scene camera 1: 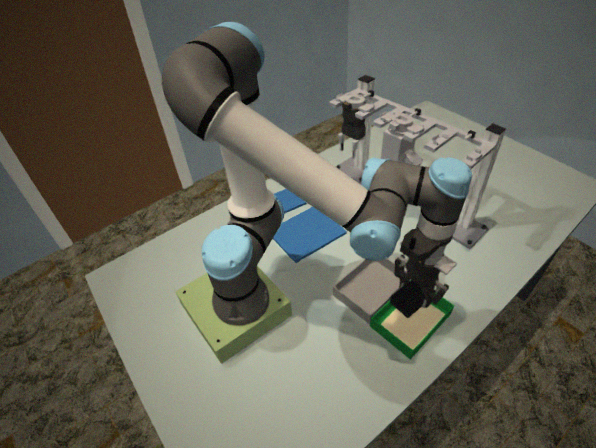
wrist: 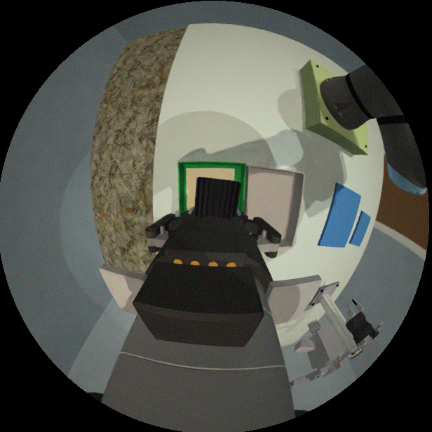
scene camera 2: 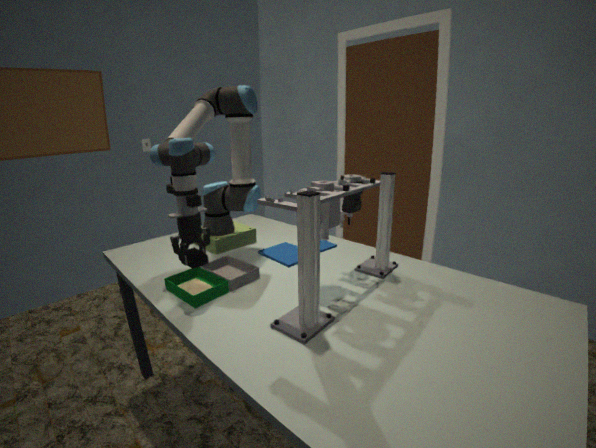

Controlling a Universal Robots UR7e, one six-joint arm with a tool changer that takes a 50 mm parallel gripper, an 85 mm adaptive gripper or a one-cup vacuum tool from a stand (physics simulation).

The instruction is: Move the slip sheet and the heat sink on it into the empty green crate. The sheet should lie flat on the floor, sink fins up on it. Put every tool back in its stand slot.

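Note:
The tan slip sheet lies flat on the floor of the green crate. My gripper, the adaptive one with linkage fingers, is shut on the black heat sink. It holds the sink above the crate, apart from the sheet. The sink's ribbed side shows in the wrist view. The fingertips are largely hidden there behind the gripper's body. A small black gripper and a grey block-shaped tool hang in the stand.
A grey tray adjoins the green crate. The tool stand rises from the table behind them. A large blue mat and a smaller blue mat lie beyond the tray.

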